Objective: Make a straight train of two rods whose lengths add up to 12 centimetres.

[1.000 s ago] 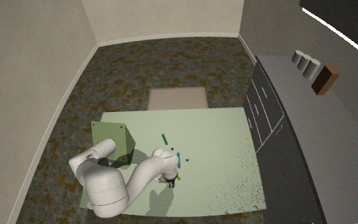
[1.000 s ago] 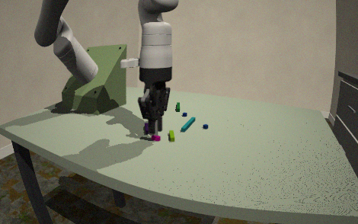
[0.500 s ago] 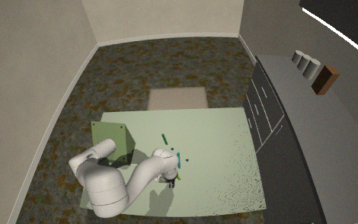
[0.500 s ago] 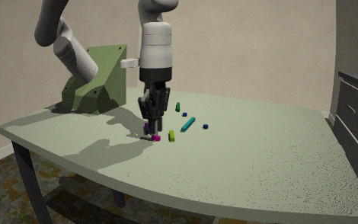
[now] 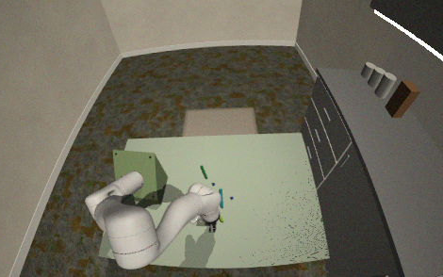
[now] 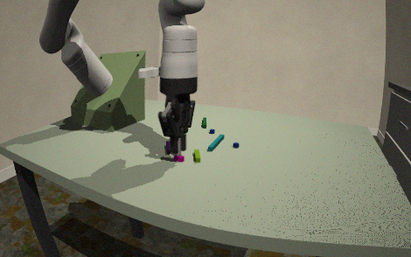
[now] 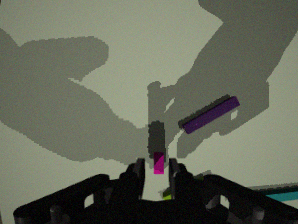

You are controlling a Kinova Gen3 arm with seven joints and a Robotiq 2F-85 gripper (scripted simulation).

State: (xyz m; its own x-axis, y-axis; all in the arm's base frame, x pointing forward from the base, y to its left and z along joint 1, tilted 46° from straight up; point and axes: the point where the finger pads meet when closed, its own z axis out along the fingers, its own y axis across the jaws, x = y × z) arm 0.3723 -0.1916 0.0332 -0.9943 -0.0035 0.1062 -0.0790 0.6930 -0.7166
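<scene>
My hand is 30 mm above the magenta rod. From my hand the other things lie so: purple rod (50 mm behind, 50 mm to the left, 30 mm below); then turquoise rod (30 mm ahead, 130 mm to the left, 30 mm below); then lime rod (30 mm ahead, 30 mm to the left, 30 mm below).
</scene>
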